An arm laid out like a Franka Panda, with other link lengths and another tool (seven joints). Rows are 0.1 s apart.
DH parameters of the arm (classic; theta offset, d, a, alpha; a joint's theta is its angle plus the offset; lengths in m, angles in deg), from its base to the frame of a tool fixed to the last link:
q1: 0 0.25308 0 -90
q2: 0 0 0 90
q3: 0 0.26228 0.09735 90
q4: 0 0 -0.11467 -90
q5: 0 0.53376 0 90
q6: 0 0 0.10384 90
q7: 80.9 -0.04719 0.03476 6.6
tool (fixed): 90 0.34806 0 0
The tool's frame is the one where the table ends.
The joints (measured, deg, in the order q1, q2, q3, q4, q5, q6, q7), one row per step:
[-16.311 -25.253 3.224 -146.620 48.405 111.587 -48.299]
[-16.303 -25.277 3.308 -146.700 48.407 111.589 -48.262]
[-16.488 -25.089 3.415 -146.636 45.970 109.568 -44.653]
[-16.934 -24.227 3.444 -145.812 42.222 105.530 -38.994]
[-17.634 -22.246 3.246 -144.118 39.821 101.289 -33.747]
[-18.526 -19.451 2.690 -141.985 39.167 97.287 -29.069]
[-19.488 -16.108 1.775 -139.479 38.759 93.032 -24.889]
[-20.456 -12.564 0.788 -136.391 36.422 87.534 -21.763]
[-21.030 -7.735 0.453 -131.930 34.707 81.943 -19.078]
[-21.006 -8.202 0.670 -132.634 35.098 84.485 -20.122]
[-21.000 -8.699 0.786 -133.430 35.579 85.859 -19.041]
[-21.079 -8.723 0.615 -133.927 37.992 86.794 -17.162]
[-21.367 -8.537 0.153 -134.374 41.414 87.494 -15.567]
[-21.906 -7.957 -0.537 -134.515 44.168 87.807 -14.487]
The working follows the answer.
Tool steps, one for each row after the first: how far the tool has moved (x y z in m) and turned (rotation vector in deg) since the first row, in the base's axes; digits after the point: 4 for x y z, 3 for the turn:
[-0.0006 0.0009 -0.0008 -0.017 0.088 0.053]
[-0.0150 0.0010 -0.0117 -0.513 4.292 -0.213]
[-0.0386 -0.0010 -0.0261 -1.135 11.328 -0.612]
[-0.0580 -0.0055 -0.0375 -0.714 18.294 -1.790]
[-0.0721 -0.0113 -0.0462 1.196 24.784 -3.876]
[-0.0861 -0.0196 -0.0539 3.488 31.262 -5.817]
[-0.1081 -0.0328 -0.0600 4.210 38.044 -5.678]
[-0.1230 -0.0381 -0.0634 4.879 44.533 -4.438]
[-0.1130 -0.0402 -0.0679 4.403 42.174 -5.158]
[-0.1104 -0.0406 -0.0712 4.297 42.125 -6.821]
[-0.1037 -0.0368 -0.0710 6.391 42.614 -9.594]
[-0.0949 -0.0340 -0.0688 9.868 42.985 -12.701]
[-0.0885 -0.0376 -0.0683 13.115 43.457 -15.451]

Tool pose at each row, in the base's axes (x y z in m, rotation vector in deg; rounded; the steps above come from the unrounded poses):
[0.6600 0.0190 0.0998 -24.409 145.294 55.098]
[0.6594 0.0199 0.0990 -24.449 145.383 55.136]
[0.6450 0.0200 0.0880 -22.616 149.418 56.300]
[0.6215 0.0180 0.0737 -19.335 156.013 58.496]
[0.6020 0.0135 0.0623 -14.394 161.765 61.681]
[0.5879 0.0077 0.0536 -7.578 165.843 66.252]
[0.5739 -0.0006 0.0459 0.438 -162.377 -68.495]
[0.5519 -0.0138 0.0398 -3.316 -155.915 -67.694]
[0.5370 -0.0191 0.0364 -5.268 -149.268 -66.976]
[0.5470 -0.0212 0.0319 -4.853 -151.894 -66.895]
[0.5496 -0.0216 0.0286 -6.976 -152.648 -66.438]
[0.5563 -0.0178 0.0288 -11.496 -152.312 -68.484]
[0.5651 -0.0150 0.0310 -16.860 -151.358 -72.250]
[0.5715 -0.0186 0.0315 -21.768 -150.059 -75.683]

